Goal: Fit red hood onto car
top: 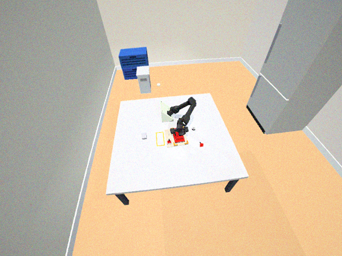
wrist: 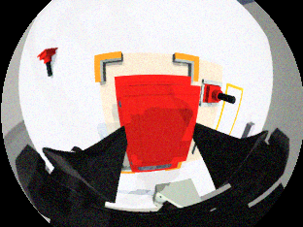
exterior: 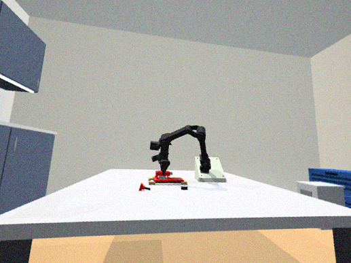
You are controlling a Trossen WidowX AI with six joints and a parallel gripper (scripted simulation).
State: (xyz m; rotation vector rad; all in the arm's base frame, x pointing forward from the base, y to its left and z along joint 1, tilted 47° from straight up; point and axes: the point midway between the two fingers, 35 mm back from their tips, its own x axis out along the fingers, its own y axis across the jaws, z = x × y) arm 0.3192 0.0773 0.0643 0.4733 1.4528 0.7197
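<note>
The red hood is 1 cm above my gripper tip. The rest, counted from my gripper tip: jig (2 cm behind, 2 cm to the right, 5 cm below); black wheel (13 cm behind, 18 cm to the left, 5 cm below).
</note>
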